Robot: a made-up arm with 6 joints. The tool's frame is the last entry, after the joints.
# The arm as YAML. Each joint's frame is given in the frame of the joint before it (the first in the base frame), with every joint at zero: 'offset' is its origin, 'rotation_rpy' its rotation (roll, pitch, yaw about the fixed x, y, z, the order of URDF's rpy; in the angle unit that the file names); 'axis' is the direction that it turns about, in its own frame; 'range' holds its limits. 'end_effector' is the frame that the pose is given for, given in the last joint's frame.
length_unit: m
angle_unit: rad
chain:
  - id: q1
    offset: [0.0, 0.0, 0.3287]
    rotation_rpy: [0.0, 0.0, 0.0]
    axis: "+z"
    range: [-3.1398, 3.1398]
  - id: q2
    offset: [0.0, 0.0, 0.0]
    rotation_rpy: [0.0, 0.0, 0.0]
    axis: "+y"
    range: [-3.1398, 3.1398]
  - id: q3
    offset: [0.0, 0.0, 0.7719]
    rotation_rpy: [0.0, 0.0, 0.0]
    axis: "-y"
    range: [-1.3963, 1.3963]
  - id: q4
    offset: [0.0, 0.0, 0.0]
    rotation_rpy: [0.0, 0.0, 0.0]
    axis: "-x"
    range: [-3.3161, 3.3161]
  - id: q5
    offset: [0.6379, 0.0, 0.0]
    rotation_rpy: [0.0, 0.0, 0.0]
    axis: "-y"
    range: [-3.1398, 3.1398]
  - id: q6
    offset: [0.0, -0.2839, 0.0]
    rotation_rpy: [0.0, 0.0, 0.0]
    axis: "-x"
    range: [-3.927, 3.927]
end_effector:
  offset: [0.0, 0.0, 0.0]
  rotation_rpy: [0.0, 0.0, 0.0]
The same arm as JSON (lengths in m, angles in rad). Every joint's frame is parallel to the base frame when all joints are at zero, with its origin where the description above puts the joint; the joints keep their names.
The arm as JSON. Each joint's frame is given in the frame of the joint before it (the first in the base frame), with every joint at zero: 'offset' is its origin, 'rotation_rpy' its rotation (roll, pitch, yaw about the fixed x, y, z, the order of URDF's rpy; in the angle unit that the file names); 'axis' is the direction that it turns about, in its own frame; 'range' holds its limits. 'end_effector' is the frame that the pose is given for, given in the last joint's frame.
{"length_unit": "m", "angle_unit": "rad", "chain": [
  {"id": "q1", "offset": [0.0, 0.0, 0.3287], "rotation_rpy": [0.0, 0.0, 0.0], "axis": "+z", "range": [-3.1398, 3.1398]},
  {"id": "q2", "offset": [0.0, 0.0, 0.0], "rotation_rpy": [0.0, 0.0, 0.0], "axis": "+y", "range": [-3.1398, 3.1398]},
  {"id": "q3", "offset": [0.0, 0.0, 0.7719], "rotation_rpy": [0.0, 0.0, 0.0], "axis": "-y", "range": [-1.3963, 1.3963]},
  {"id": "q4", "offset": [0.0, 0.0, 0.0], "rotation_rpy": [0.0, 0.0, 0.0], "axis": "-x", "range": [-3.3161, 3.3161]},
  {"id": "q5", "offset": [0.6379, 0.0, 0.0], "rotation_rpy": [0.0, 0.0, 0.0], "axis": "-y", "range": [-3.1398, 3.1398]},
  {"id": "q6", "offset": [0.0, -0.2839, 0.0], "rotation_rpy": [0.0, 0.0, 0.0], "axis": "-x", "range": [-3.927, 3.927]}
], "end_effector": {"offset": [0.0, 0.0, 0.0], "rotation_rpy": [0.0, 0.0, 0.0]}}

